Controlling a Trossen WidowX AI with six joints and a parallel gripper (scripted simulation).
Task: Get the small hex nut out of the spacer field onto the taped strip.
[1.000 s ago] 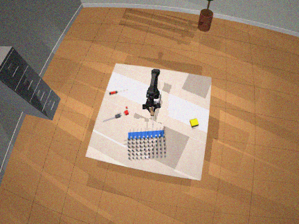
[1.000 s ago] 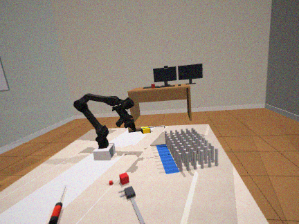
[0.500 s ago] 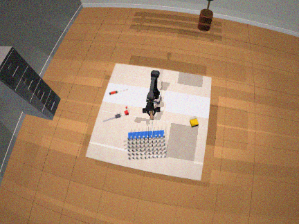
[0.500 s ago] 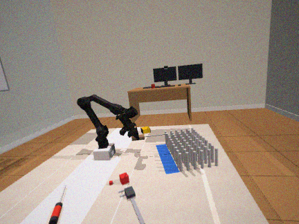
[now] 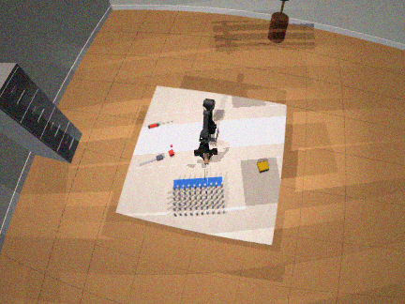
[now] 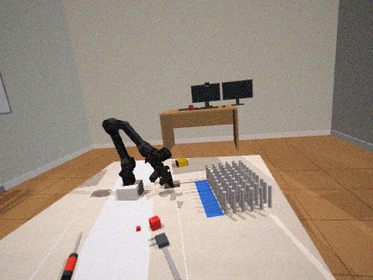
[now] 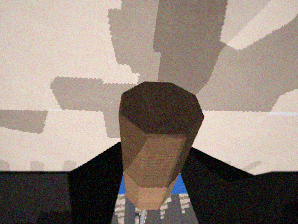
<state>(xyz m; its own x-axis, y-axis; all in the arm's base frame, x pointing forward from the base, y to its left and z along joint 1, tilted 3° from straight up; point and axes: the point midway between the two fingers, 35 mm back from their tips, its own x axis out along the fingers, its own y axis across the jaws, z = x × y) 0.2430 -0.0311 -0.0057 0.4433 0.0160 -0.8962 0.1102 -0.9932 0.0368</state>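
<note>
Now: the blue taped strip 190 mm ahead of my gripper tip, 60 mm to the right of it and 50 mm below it. From my gripper tip the other things lie so: tiny red cube: 140 mm behind, 320 mm to the right, 40 mm below; yellow block: 30 mm ahead, 470 mm to the left, 30 mm below; hex nut: 340 mm ahead, 30 mm to the left, 40 mm below.
</note>
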